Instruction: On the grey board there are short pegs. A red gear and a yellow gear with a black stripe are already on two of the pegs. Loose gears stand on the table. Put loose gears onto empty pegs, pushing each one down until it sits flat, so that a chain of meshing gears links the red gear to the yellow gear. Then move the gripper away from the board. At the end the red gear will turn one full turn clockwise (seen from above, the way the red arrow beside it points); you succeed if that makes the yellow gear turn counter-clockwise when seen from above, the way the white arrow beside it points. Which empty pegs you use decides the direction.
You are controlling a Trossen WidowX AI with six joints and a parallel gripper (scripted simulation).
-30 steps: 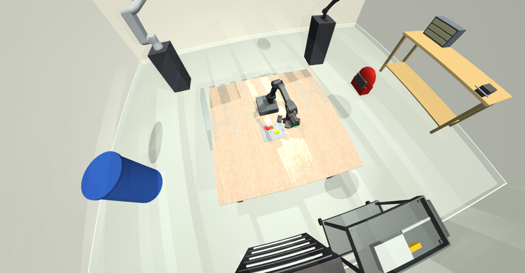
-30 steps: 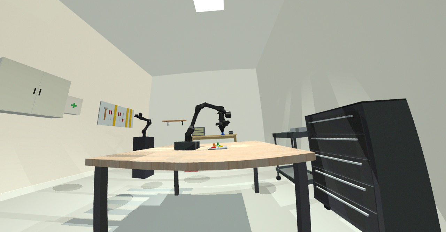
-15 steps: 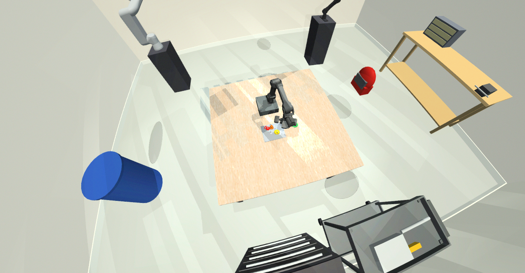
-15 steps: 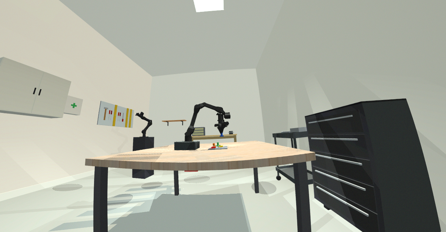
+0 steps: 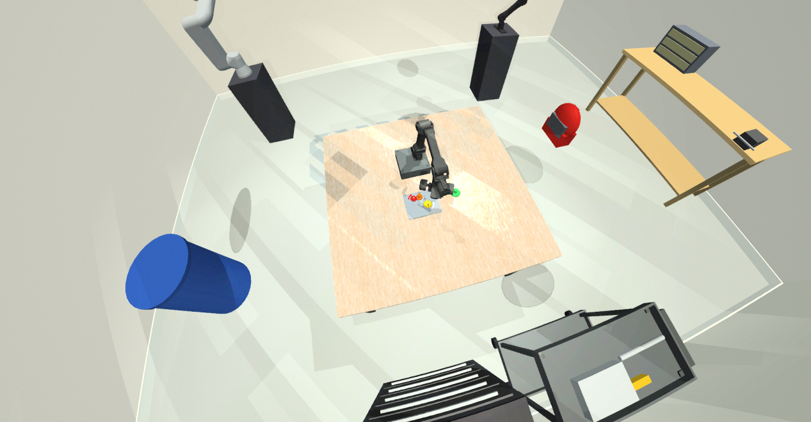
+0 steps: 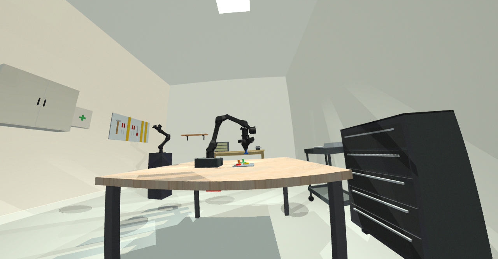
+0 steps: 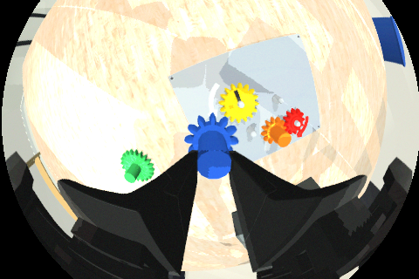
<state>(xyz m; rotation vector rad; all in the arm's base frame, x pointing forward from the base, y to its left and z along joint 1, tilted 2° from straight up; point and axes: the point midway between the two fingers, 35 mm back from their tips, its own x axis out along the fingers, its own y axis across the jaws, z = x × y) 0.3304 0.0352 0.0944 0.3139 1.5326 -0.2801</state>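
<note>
The orange gear is 6 cm behind my gripper tip, 8 cm to the right of it and 10 cm below it. Round my gripper tip: red gear 6 cm behind, 12 cm to the right, 11 cm below; then grey board 2 cm behind, 7 cm to the right, 11 cm below; then blue gear 1 cm below.
</note>
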